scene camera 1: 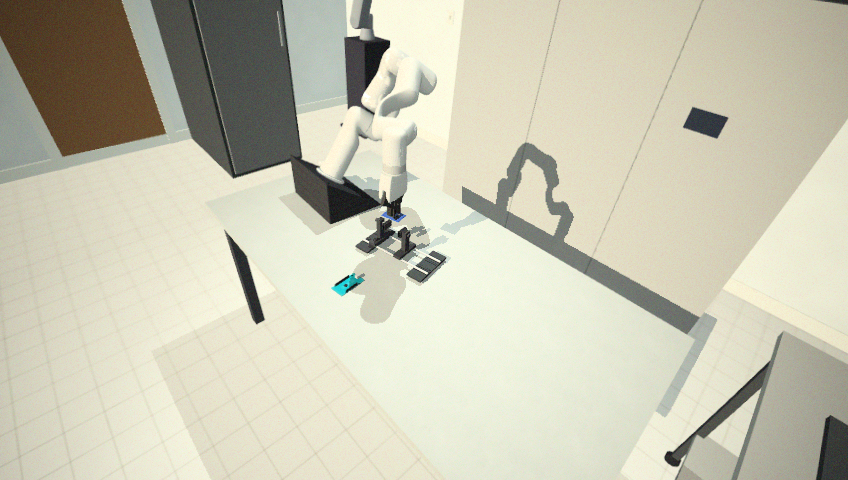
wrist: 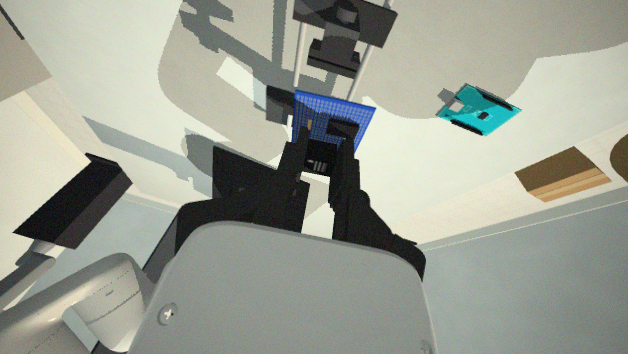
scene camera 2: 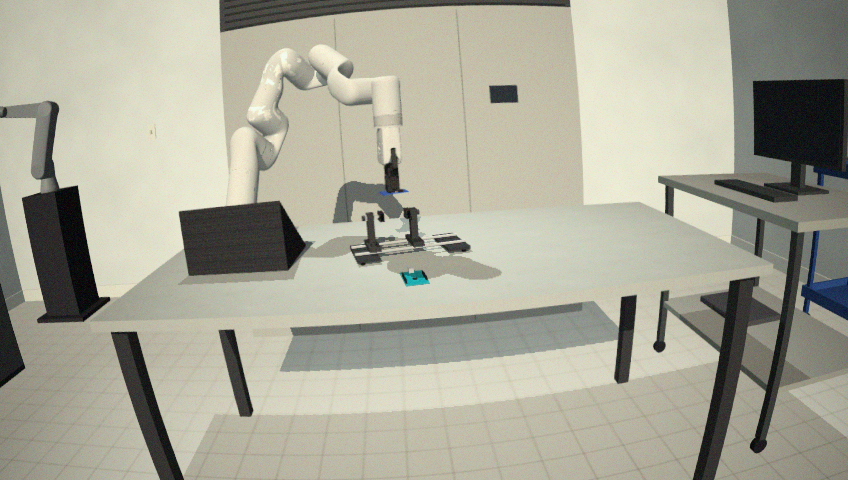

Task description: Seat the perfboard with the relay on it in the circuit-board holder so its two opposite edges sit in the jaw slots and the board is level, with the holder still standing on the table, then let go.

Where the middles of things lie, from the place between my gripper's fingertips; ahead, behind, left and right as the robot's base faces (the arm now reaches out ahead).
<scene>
My gripper is now 11 cm above the black circuit-board holder (scene camera 2: 368, 252), 3 cm short of it and 1 cm to the right of it. Also, from my hand: teal circuit board (wrist: 472, 109) (23 cm to the right, 17 cm below, 3 cm ahead); then blue perfboard (wrist: 331, 120) (1 cm above).
</scene>
